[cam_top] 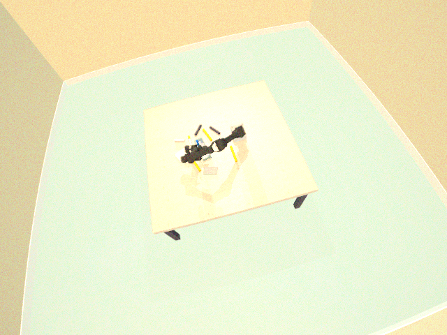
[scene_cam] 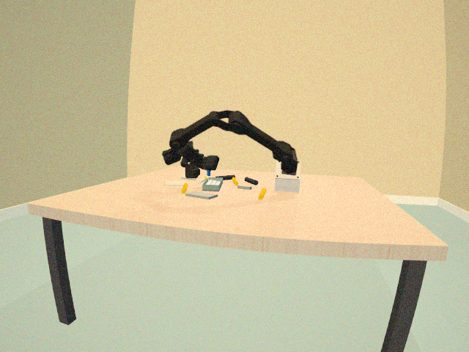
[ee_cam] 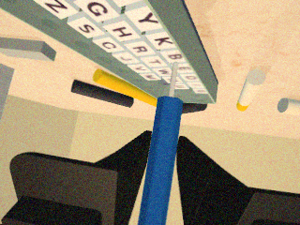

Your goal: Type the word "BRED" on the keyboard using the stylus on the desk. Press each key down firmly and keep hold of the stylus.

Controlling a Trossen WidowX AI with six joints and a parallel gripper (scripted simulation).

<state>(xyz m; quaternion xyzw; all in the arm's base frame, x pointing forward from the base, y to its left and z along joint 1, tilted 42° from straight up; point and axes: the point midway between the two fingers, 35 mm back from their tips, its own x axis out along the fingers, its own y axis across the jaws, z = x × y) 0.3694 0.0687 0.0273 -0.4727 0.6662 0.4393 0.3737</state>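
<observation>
The white-and-yellow pen lies 80 mm ahead of my gripper tip, 120 mm to the right of it and 70 mm below it. The rest, counted from my gripper tip: blue stylus 10 mm below.
</observation>
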